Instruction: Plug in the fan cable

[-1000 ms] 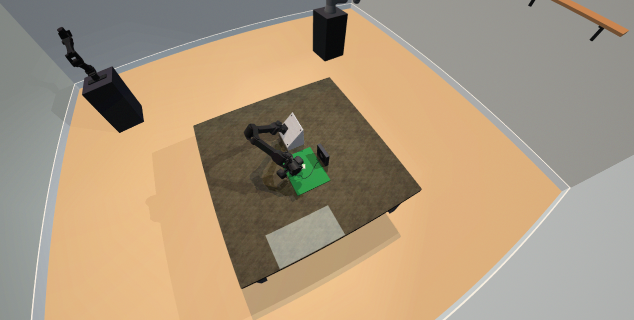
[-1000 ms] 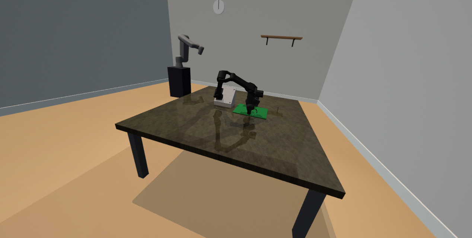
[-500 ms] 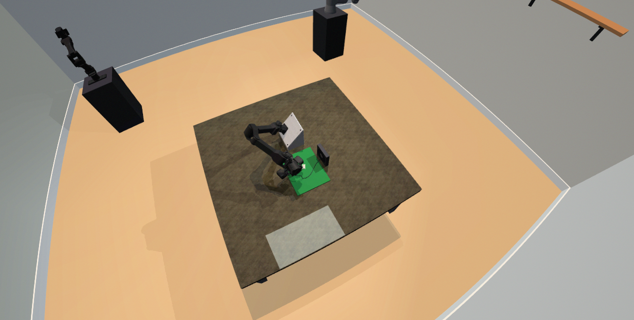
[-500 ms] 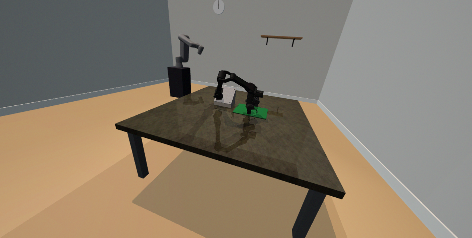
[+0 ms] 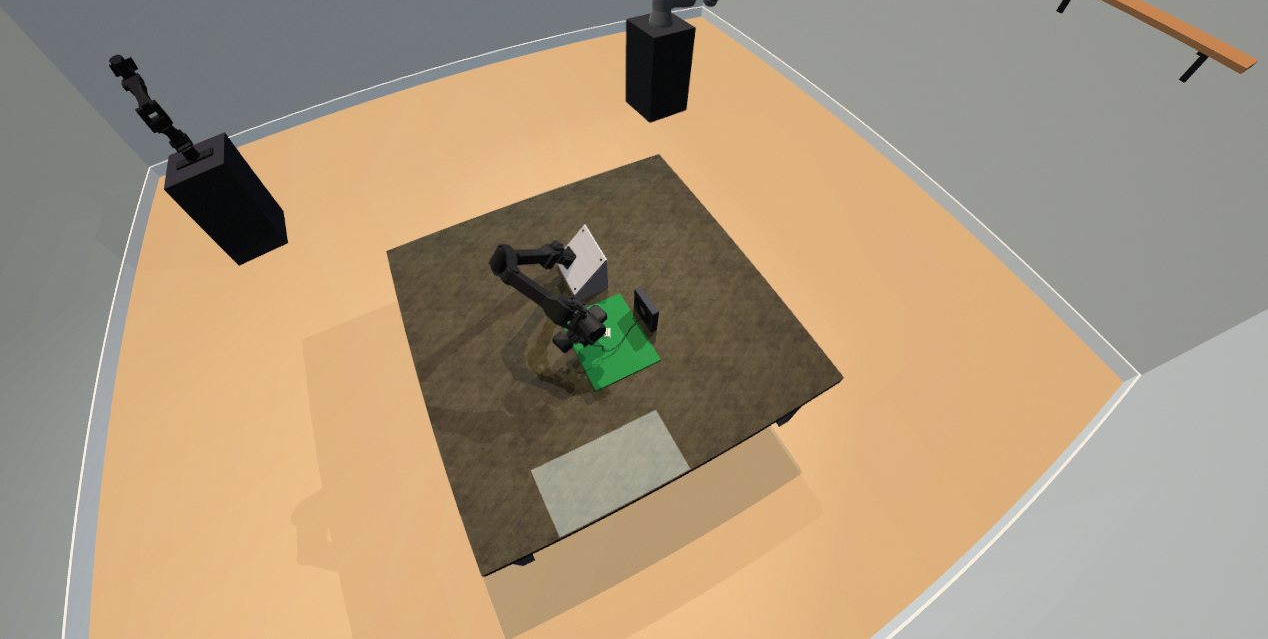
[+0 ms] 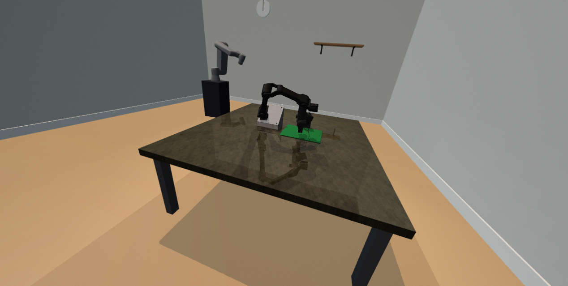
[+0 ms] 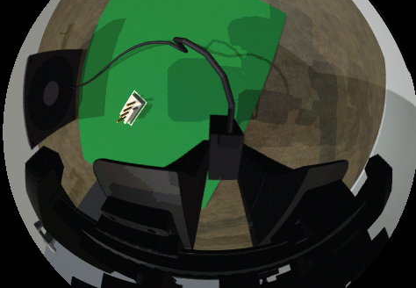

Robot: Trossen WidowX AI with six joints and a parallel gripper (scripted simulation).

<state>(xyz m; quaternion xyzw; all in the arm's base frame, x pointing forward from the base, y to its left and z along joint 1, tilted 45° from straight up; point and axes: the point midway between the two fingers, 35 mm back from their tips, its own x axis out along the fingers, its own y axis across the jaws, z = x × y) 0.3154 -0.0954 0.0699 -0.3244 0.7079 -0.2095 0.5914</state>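
Now: gripper tip 10 cm to the right of the fan header and 5 cm above it. The rest, counted from my gripper tip: fan plug 1 cm ahead, 1 cm above; black fan 1 cm ahead, 24 cm to the left, 1 cm above; green board 2 cm ahead, 9 cm to the left, 7 cm below.
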